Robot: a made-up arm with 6 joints.
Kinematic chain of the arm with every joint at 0, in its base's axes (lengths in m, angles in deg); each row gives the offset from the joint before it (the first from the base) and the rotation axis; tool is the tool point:
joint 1: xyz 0 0 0.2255 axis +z
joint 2: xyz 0 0 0 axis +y
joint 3: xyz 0 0 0.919 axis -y
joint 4: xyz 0 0 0 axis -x
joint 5: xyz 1.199 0 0 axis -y
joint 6: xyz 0 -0.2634 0 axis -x
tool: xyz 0 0 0
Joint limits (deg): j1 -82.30..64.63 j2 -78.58..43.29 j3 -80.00..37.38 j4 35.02..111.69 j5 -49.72..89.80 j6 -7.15..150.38
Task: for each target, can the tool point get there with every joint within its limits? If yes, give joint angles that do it. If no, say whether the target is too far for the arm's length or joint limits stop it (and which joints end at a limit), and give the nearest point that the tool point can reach.
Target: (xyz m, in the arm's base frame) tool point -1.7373 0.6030 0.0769
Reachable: no: joint limits stop it (at a limit: joint 2, joint 3) | nearest point -1.5706 0.5451 1.3702 | short by 1.305 m
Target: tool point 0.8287 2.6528 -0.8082
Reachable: no: too far | nearest point 0.5910 1.4735 0.1286 | short by 1.525 m
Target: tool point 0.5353 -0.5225 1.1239
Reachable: yes | joints -46.45 -31.10 -38.21 96.09 56.31 78.41
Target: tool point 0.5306 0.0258 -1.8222
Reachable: no: joint limits stop it (at a limit: joint 2) | nearest point 0.5848 0.0284 -0.3323 | short by 1.491 m
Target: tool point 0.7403 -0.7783 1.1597
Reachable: yes | joints -37.55 -9.69 -18.04 50.97 35.07 62.86
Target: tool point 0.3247 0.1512 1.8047
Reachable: yes | joints 25.38 -36.04 -5.50 89.44 -32.76 86.77
